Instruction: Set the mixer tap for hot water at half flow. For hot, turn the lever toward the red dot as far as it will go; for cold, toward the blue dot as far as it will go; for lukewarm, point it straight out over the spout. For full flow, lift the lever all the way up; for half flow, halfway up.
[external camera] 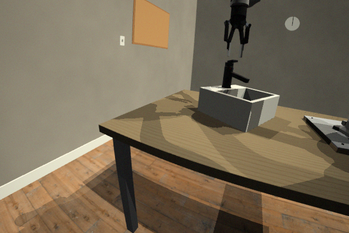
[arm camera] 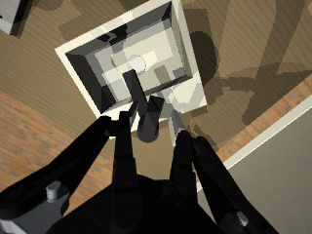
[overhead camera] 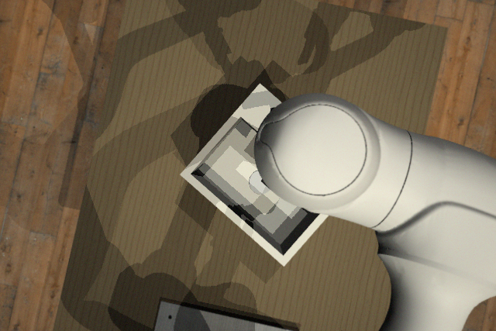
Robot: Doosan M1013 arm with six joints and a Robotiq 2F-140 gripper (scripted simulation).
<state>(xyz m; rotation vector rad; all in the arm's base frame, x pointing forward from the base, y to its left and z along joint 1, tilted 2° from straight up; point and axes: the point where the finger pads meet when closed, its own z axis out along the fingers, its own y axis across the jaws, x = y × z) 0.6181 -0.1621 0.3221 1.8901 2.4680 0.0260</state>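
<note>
Right now the lever is 2 cm to the right of my hand and 5 cm below it. From my hand the other things lie so: black mixer tap (4 cm to the right, 10 cm below); white sink (8 cm behind, 2 cm to the left, 29 cm below).
</note>
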